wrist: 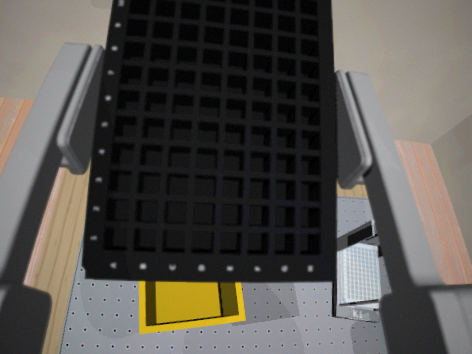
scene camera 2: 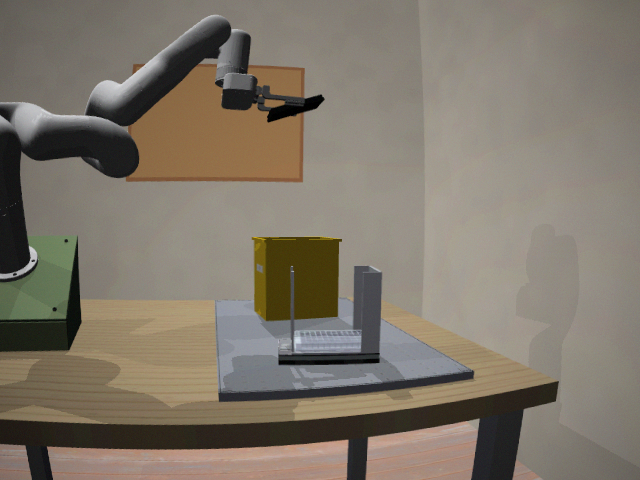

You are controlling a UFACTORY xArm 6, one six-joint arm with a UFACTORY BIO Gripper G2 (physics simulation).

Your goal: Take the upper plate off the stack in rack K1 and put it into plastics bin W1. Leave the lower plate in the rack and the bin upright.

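Places are measured from the arm's base along level axes (x ahead, y left, z up), in centimetres.
Where they show: end effector, tool point: [wrist: 222, 116] [scene camera 2: 290, 107]; arm's base, origin of the base link: [scene camera 2: 9, 263].
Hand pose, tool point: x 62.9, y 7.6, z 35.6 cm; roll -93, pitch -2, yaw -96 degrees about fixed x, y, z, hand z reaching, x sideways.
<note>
Each offset is from my tool point to the centre of the thing. Level surfaces: height alone.
My gripper [scene camera 2: 295, 103] [wrist: 215, 120] is shut on the black upper plate @[dx +0.9, dy -0.1, dz -0.3 cm] [scene camera 2: 312, 103] [wrist: 200, 165], gripping it by its two long sides. It holds the plate tilted, high above the yellow bin W1 @[dx +1.5, dy +0.0, dz -40.0 cm] [scene camera 2: 302, 279] [wrist: 187, 302]. The bin stands upright on the grey board; the plate hides part of it in the wrist view. Rack K1 @[dx -3.1, dy -34.6, dz -41.8 cm] [scene camera 2: 371, 310] [wrist: 357, 314] stands in front of the bin in the scene view and at the lower right in the wrist view. The clear lower plate @[dx -2.2, dy -34.9, dz -46.3 cm] [scene camera 2: 326, 341] [wrist: 359, 275] lies in the rack. The right finger partly hides the rack's right side.
The perforated grey board @[dz -49.0 cm] [scene camera 2: 248, 377] [wrist: 270, 335] lies on the wooden table @[dz -50.3 cm] [scene camera 2: 155, 330] [wrist: 70, 200]. The rack's tall uprights rise from its base. The arm's green base block [scene camera 2: 36, 289] is at the left. An orange panel [scene camera 2: 206, 149] hangs on the wall behind.
</note>
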